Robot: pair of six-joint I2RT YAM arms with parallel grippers.
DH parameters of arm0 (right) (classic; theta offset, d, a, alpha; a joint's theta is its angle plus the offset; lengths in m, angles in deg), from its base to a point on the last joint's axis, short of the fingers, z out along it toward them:
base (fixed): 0 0 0 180
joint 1: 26.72 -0.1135 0.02 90
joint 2: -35.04 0 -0.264 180
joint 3: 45.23 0 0.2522 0
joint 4: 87.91 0 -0.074 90
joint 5: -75.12 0 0 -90
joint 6: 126.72 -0.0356 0 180
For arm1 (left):
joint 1: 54.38 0.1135 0.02 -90
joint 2: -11.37 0 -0.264 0
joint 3: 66.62 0 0.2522 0
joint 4: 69.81 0 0.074 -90
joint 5: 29.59 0 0 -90
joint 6: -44.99 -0.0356 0 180
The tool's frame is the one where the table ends.
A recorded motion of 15 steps. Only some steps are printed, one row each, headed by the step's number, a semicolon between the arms.
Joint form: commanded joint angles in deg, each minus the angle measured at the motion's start. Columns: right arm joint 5, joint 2, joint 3, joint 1, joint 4, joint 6; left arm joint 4, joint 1, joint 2, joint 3, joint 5, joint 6.
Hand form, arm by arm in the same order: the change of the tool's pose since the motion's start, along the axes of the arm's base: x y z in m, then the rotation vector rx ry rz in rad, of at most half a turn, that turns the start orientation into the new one. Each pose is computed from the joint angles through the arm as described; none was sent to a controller.
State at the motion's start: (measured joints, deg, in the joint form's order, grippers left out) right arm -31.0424 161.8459 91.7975 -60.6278 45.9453 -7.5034; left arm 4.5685 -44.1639 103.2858 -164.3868 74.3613 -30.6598
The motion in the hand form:
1: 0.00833 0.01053 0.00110 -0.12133 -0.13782 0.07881; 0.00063 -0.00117 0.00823 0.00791 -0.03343 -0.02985
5: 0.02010 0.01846 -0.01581 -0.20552 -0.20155 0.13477; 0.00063 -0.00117 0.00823 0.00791 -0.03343 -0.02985
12: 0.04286 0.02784 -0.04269 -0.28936 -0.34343 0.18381; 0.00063 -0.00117 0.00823 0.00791 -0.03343 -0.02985
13: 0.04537 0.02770 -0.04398 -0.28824 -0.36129 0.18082; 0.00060 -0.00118 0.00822 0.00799 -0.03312 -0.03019
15: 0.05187 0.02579 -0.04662 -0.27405 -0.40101 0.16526; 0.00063 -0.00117 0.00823 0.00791 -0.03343 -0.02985
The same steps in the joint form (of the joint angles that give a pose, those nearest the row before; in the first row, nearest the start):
1: -2.25 1.73 0.87 -0.59 6.82 11.19; 0.00 -0.17 -0.33 -1.27 0.48 -1.51
5: -2.47 4.61 0.88 -0.59 12.24 18.40; 0.00 -0.17 -0.33 -1.27 0.48 -1.51
12: -2.45 9.79 0.88 -0.07 24.65 28.04; 0.00 -0.17 -0.33 -1.27 0.48 -1.51
13: -2.45 10.21 0.88 0.09 26.16 28.52; 0.02 -0.18 -0.33 -1.27 0.48 -1.53
15: -2.40 11.15 0.87 0.61 29.73 28.90; 0.00 -0.17 -0.33 -1.27 0.48 -1.51

